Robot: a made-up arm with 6 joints. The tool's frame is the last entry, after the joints.
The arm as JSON. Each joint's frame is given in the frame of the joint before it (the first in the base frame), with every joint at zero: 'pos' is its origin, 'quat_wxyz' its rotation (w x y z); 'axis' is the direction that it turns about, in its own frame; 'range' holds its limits. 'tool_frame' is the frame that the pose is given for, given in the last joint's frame.
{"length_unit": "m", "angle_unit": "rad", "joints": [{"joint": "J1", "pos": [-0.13, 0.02, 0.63], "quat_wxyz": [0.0, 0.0, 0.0, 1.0], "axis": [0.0, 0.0, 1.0], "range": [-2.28, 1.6]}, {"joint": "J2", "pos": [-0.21, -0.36, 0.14], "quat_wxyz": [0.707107, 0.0, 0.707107, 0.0], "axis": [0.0, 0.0, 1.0], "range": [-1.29, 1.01]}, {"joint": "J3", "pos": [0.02, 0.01, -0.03], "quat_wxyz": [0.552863, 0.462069, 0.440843, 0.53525], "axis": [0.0, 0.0, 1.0], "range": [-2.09, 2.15]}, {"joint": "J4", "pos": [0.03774, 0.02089, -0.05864], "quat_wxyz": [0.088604, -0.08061, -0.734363, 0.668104], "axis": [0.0, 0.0, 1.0], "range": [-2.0, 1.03]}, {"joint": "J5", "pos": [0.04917, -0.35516, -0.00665], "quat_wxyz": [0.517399, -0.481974, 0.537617, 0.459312], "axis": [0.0, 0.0, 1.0], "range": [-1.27, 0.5]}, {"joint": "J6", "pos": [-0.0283, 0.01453, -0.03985], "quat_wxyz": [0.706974, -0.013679, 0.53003, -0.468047], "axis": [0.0, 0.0, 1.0], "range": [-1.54, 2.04]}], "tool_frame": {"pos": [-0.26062, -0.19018, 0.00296], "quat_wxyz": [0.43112, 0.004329, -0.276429, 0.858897]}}
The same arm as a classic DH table. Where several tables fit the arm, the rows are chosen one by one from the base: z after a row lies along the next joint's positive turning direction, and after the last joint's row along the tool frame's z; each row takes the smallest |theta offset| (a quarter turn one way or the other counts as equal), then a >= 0, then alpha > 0; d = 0 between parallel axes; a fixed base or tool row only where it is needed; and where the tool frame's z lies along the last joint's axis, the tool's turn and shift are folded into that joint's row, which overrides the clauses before.
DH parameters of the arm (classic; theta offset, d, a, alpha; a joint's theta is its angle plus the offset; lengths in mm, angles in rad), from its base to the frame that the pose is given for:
base (fixed): -0.1526 0.0 -131.5 0.0000
J1: -1.4181 770.0 -360.0 1.5708
J2: -0.0397 -243.7 10.8 1.3854
J3: -0.2339 -41.4 31.7 1.6625
J4: -0.1364 -50.9 -89.2 1.6135
J5: -0.5639 -372.0 -2.7 1.1177
J6: 0.5107 -485.9 152.1 -0.5602
tool (fixed): -0.4809 535.5 0.0 0.0000
Joint limits (rad, base to tool): -2.2800..1.6000 -1.2900..1.0100 -2.0900..2.1500 -2.0000..1.0300 -1.2700..0.5000 -1.5400..2.0400

